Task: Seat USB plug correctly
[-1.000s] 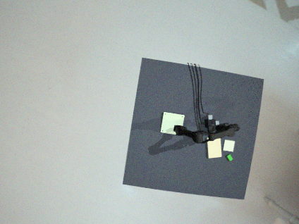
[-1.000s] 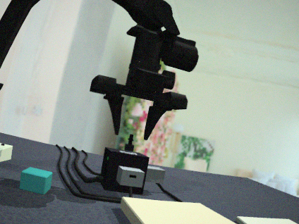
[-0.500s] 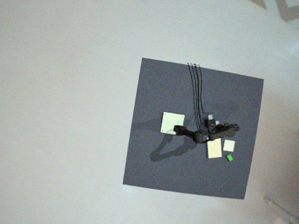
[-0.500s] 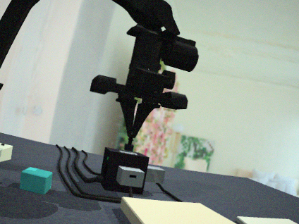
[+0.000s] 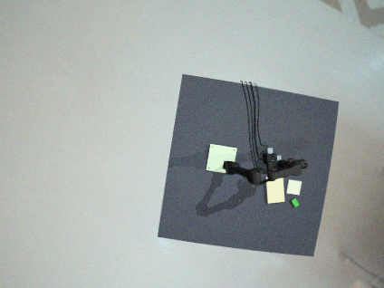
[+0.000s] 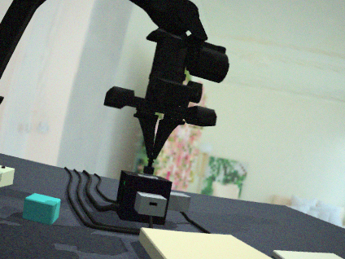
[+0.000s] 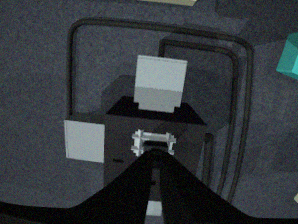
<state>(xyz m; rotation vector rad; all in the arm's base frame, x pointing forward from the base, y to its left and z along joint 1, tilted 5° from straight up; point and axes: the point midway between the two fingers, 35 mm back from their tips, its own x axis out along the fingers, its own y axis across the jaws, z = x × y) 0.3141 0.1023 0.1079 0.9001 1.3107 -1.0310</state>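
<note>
My gripper tip is now 40 mm above the socket and 10 mm to the right of it. Round my gripper tip: cream slab: 200 mm to the right, 100 mm below, 100 mm ahead; then usb plug: 20 mm below; then teal block: 130 mm to the right, 130 mm behind, 90 mm below.
</note>
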